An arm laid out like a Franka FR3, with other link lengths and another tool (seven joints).
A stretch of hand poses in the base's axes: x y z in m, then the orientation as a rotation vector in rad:
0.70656 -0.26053 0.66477 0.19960 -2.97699 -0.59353
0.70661 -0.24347 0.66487 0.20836 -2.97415 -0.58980
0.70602 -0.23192 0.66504 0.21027 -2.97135 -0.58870
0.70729 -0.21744 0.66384 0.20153 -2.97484 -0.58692
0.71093 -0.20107 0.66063 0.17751 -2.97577 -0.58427
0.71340 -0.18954 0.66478 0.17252 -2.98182 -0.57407
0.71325 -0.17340 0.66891 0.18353 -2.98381 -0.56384
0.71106 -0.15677 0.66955 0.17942 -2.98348 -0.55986
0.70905 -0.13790 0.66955 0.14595 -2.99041 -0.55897
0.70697 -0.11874 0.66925 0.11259 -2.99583 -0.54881
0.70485 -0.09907 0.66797 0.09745 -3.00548 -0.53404
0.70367 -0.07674 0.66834 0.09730 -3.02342 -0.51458
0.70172 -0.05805 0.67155 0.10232 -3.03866 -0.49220
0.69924 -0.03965 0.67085 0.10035 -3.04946 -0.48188
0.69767 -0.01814 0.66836 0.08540 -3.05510 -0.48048
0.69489 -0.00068 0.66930 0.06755 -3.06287 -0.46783
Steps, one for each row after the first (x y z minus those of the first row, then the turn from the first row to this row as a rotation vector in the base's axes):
0.00005 0.01706 0.00010 -0.00193 0.00157 0.00642
-0.00054 0.02861 0.00027 -0.00240 0.00404 0.00834
0.00073 0.04309 -0.00093 -0.00411 0.00262 0.00216
0.00437 0.05946 -0.00414 -0.00679 0.00660 -0.01302
0.00684 0.07099 0.00001 -0.01404 0.00310 -0.01683
0.00669 0.08713 0.00414 -0.02045 0.00054 -0.00964
0.00450 0.10376 0.00478 -0.02319 0.00214 -0.01189
0.00249 0.12263 0.00478 -0.02540 0.00156 -0.03452
0.00041 0.14179 0.00448 -0.03354 0.00325 -0.05617
-0.00171 0.16146 0.00320 -0.04425 -0.00179 -0.06688
-0.00289 0.18379 0.00357 -0.05782 -0.01680 -0.06954
-0.00484 0.20248 0.00678 -0.07285 -0.02983 -0.06824
-0.00732 0.22088 0.00608 -0.08004 -0.03888 -0.07114
-0.00889 0.24239 0.00359 -0.08168 -0.04190 -0.08162
-0.01167 0.25985 0.00453 -0.09075 -0.04548 -0.09371

